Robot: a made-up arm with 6 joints. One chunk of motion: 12 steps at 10 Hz.
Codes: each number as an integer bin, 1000 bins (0 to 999) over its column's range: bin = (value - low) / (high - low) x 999, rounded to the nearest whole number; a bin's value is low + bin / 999 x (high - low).
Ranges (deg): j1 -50..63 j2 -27..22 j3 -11..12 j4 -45..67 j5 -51..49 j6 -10..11
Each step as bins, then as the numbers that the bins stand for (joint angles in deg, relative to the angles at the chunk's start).
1 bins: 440 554 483 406 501 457
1 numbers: -0.23 0.17 0.12 0.52 -0.85 -0.39
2 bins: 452 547 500 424 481 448
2 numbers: 1.13 -0.17 0.51 2.54 -2.85 -0.58
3 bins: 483 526 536 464 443 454
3 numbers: 4.63 -1.20 1.34 7.02 -6.66 -0.46
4 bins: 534 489 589 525 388 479
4 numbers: 10.40 -3.02 2.56 13.86 -12.16 0.07
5 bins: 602 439 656 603 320 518
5 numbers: 18.09 -5.47 4.10 22.60 -18.97 0.89
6 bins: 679 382 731 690 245 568
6 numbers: 26.80 -8.26 5.83 32.36 -26.48 1.94
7 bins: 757 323 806 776 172 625
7 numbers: 35.63 -11.16 7.56 42.00 -33.78 3.14
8 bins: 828 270 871 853 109 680
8 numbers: 43.66 -13.76 9.05 50.63 -40.09 4.29
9 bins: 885 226 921 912 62 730
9 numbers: 50.11 -15.91 10.20 57.25 -44.79 5.35
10 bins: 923 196 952 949 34 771
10 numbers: 54.40 -17.39 10.92 61.39 -47.60 6.21
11 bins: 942 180 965 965 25 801
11 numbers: 56.55 -18.17 11.22 63.19 -48.50 6.84
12 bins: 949 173 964 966 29 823
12 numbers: 57.34 -18.51 11.19 63.30 -48.10 7.30
